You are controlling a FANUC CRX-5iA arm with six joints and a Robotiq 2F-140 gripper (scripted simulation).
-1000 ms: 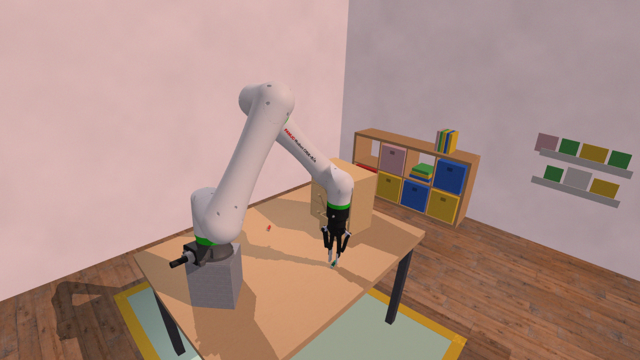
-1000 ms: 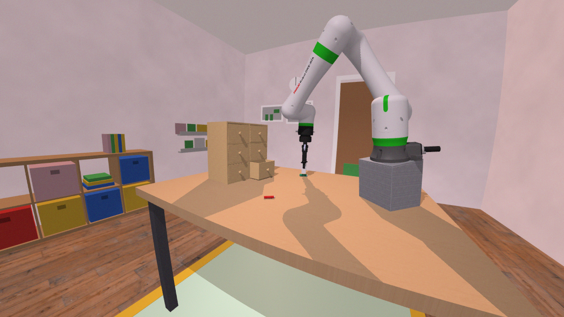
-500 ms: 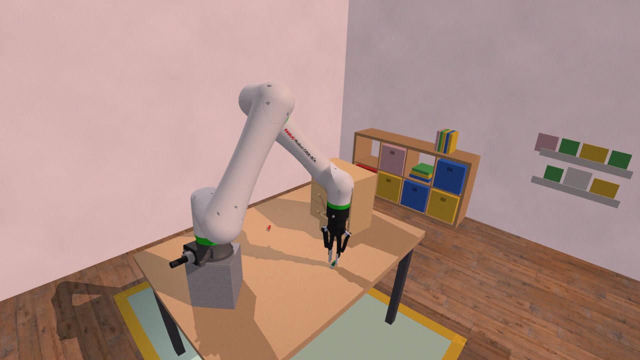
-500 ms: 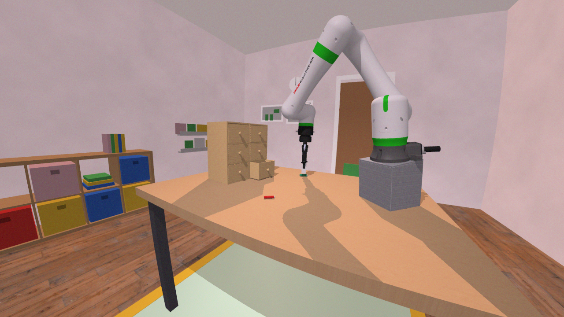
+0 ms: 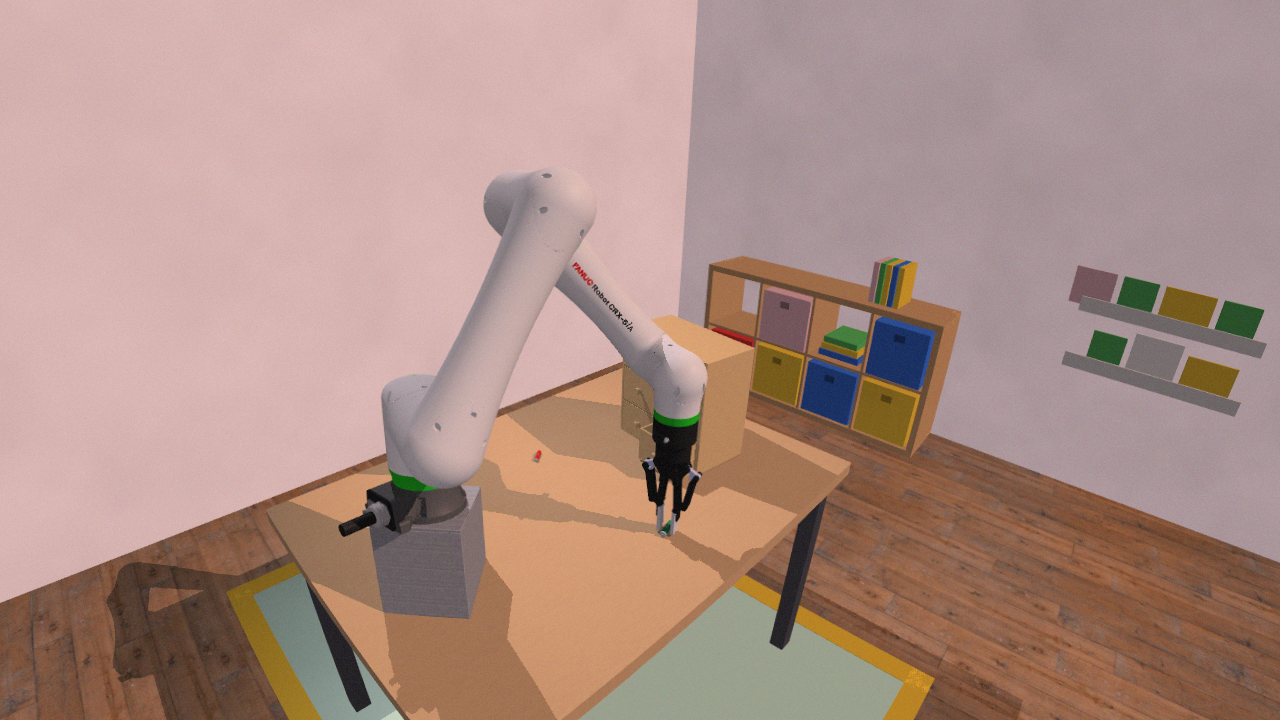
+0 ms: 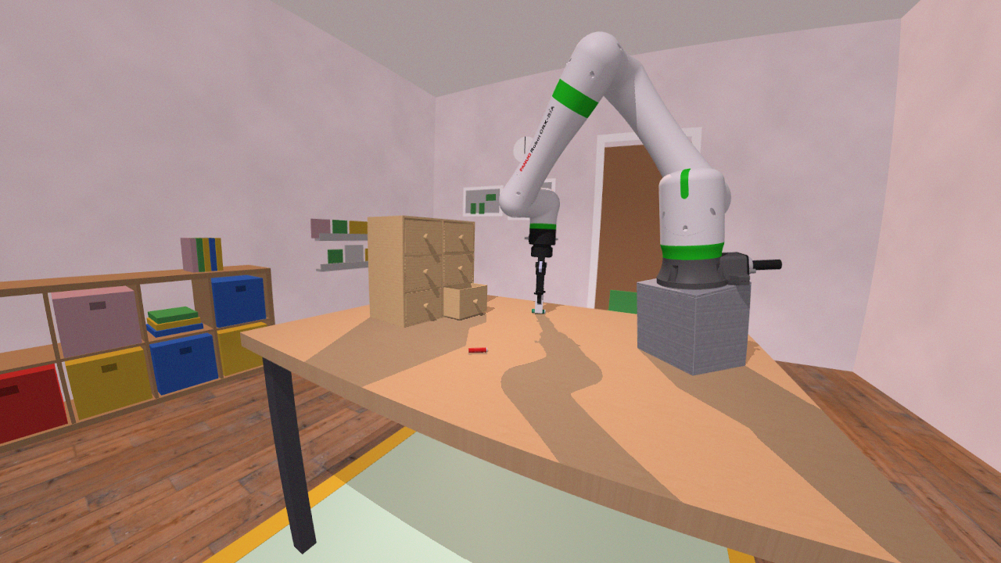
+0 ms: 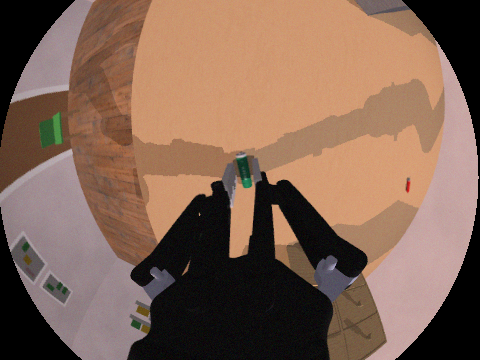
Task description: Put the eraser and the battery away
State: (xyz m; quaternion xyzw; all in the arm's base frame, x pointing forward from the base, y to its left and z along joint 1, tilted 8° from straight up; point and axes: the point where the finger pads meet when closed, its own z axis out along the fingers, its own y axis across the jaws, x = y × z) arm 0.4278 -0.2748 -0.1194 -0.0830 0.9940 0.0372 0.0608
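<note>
The green AA battery is 3 cm below my hand. From my hand the other things lie so: eraser (37 cm ahead, 14 cm to the left, 19 cm above); red object (4 cm ahead, 44 cm to the left, 3 cm below).
</note>
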